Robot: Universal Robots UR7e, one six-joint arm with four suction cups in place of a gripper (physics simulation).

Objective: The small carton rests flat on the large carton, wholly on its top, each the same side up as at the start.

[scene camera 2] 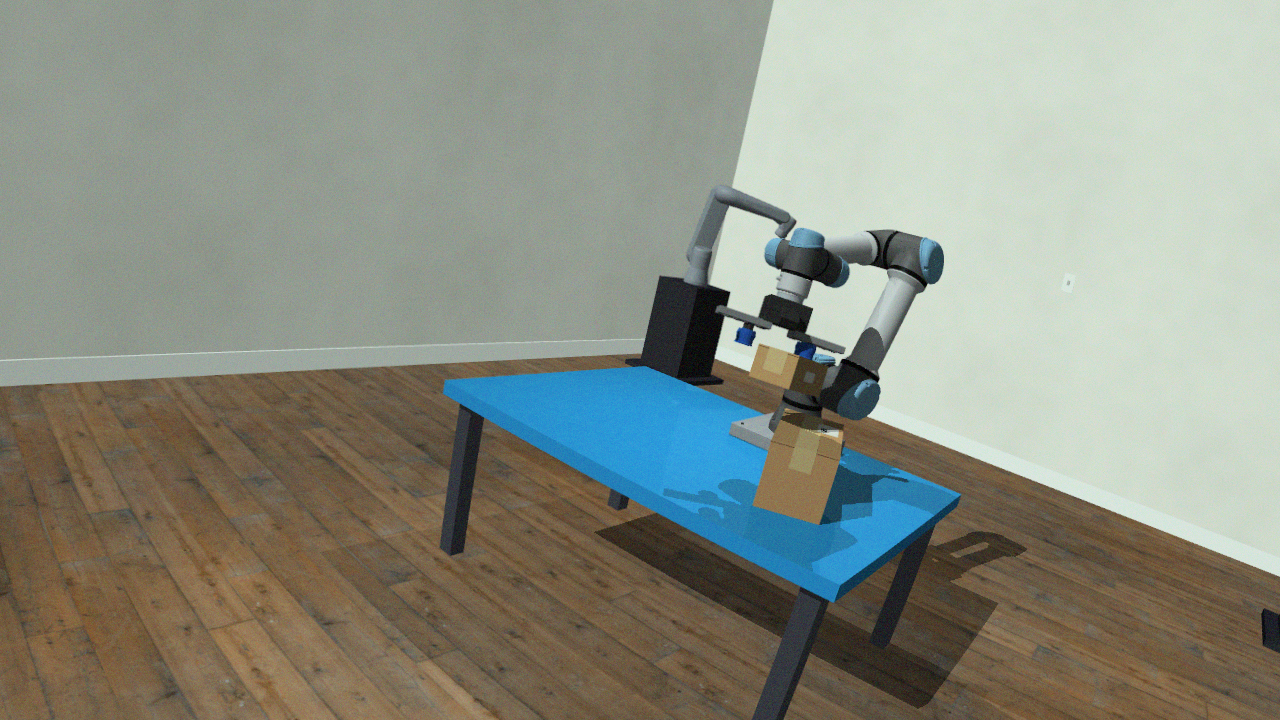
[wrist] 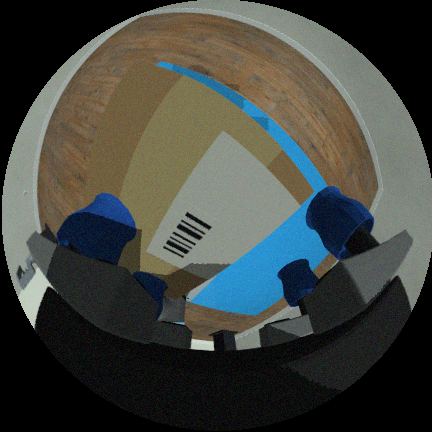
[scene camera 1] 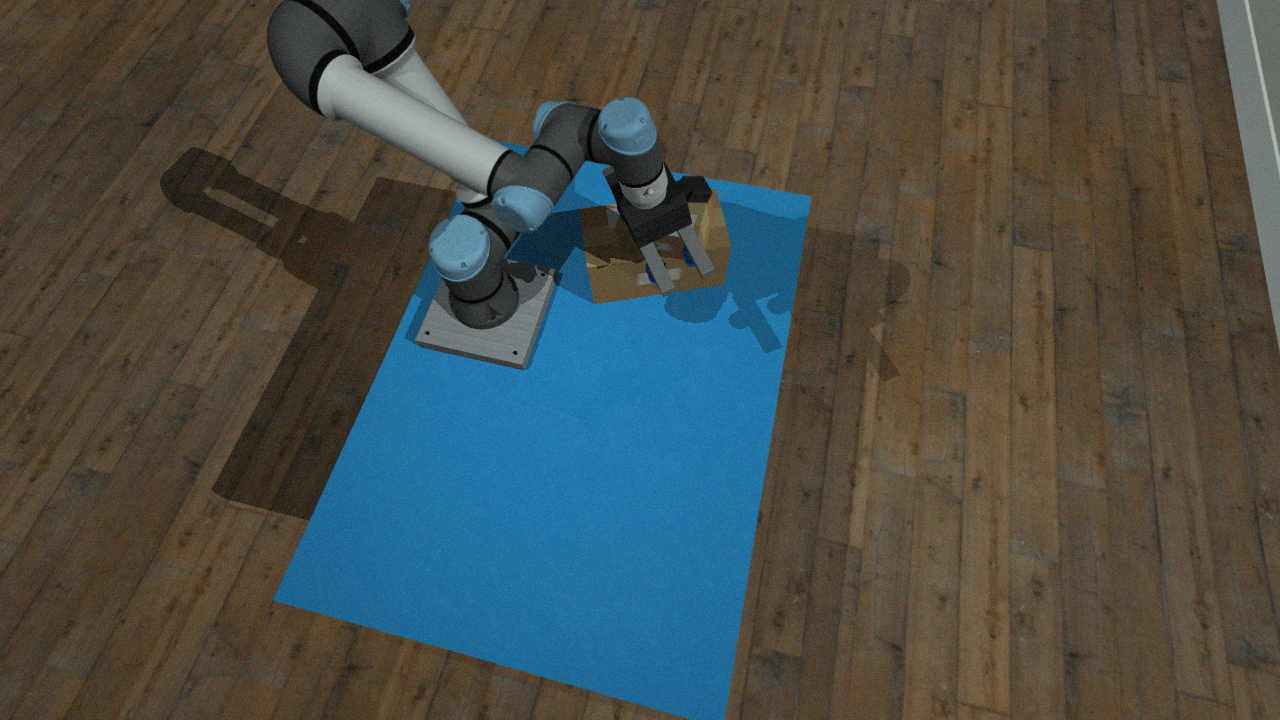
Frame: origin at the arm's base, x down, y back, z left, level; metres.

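Where they show: end effector, tool point: (wrist: 225, 250); arm's base, origin of the base link: (scene camera 1: 485, 299).
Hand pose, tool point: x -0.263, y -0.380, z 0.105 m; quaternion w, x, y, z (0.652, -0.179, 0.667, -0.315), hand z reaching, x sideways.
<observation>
Things, the pixels of their centre, and the offset from my tool point. Level surfaces: height alone.
- small carton, body centre: (wrist: 167, 207) (scene camera 1: 665, 222) (scene camera 2: 789, 371) dz +0.051, dx +0.024, dy +0.009 m
- large carton, body centre: (scene camera 1: 653, 248) (scene camera 2: 801, 462) dz +0.118, dx +0.223, dy +0.058 m
- blue table, its level: dx +0.300 m
The small carton (scene camera 2: 787, 367) (wrist: 165, 150) hangs in the air under one side of my suction gripper (scene camera 1: 670, 265) (scene camera 2: 775, 342) (wrist: 220, 225). The blue cups on the left in the wrist view lie against its top, which carries a white barcode label; the cups on the right stand free of it. The large carton (scene camera 1: 617, 284) (scene camera 2: 792, 492) stands upright on the table, below the small carton in the second scene view, with a visible gap between them. How far they line up sideways is hard to tell. The large carton is hidden in the wrist view.
The blue table (scene camera 1: 554, 501) (scene camera 2: 572, 407) bears the arm's grey base plate (scene camera 1: 483, 344) (scene camera 2: 750, 431) beside the large carton. A black pedestal (scene camera 2: 675, 326) with a grey arm stands on the floor beyond the table.
</observation>
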